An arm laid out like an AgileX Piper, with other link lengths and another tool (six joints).
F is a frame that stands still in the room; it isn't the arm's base.
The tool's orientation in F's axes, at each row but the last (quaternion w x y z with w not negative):
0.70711 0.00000 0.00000 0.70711
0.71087 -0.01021 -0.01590 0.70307
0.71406 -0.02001 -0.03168 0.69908
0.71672 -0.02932 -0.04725 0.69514
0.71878 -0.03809 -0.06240 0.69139
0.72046 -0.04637 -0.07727 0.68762
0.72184 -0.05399 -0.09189 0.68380
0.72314 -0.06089 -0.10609 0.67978
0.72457 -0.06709 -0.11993 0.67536
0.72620 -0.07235 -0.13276 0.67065
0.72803 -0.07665 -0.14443 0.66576
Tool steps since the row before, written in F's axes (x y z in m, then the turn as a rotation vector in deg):
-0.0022 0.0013 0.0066 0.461 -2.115 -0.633
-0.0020 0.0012 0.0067 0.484 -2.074 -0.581
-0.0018 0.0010 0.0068 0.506 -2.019 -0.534
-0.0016 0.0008 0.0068 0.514 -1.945 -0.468
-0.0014 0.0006 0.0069 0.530 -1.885 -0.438
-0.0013 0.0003 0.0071 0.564 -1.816 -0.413
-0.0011 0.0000 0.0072 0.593 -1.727 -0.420
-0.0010 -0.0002 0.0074 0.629 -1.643 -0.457
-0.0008 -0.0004 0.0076 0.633 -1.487 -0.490
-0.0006 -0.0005 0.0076 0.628 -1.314 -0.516
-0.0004 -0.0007 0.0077 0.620 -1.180 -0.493
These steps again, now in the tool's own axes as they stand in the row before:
0.0013 0.0022 0.0066 -2.115 -0.461 -0.633
0.0012 0.0018 0.0068 -2.073 -0.485 -0.582
0.0011 0.0013 0.0069 -2.017 -0.510 -0.538
0.0009 0.0009 0.0069 -1.941 -0.522 -0.475
0.0008 0.0004 0.0070 -1.880 -0.540 -0.449
0.0006 0.0001 0.0072 -1.808 -0.574 -0.433
0.0004 -0.0004 0.0073 -1.718 -0.596 -0.450
0.0003 -0.0008 0.0074 -1.635 -0.616 -0.500
0.0002 -0.0012 0.0076 -1.483 -0.599 -0.543
0.0002 -0.0016 0.0075 -1.314 -0.572 -0.579
0.0001 -0.0020 0.0075 -1.179 -0.558 -0.565

